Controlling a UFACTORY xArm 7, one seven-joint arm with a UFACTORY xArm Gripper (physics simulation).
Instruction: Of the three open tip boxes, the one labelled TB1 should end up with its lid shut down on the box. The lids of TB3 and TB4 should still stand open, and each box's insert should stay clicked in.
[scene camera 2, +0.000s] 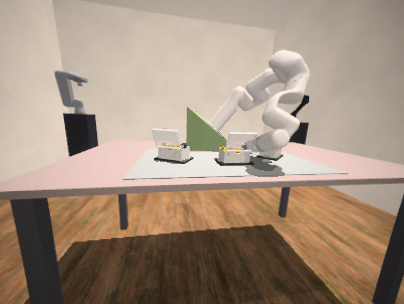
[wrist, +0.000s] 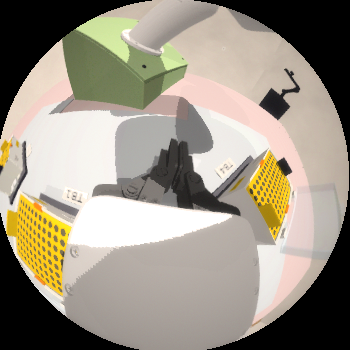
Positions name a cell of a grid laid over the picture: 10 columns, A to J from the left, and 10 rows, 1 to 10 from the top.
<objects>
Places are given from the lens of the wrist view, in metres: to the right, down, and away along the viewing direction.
my gripper (wrist: E5): 0.00, -0.03, 0.12
yellow insert (wrist: H6): 0.12, 0.02, 0.10
</objects>
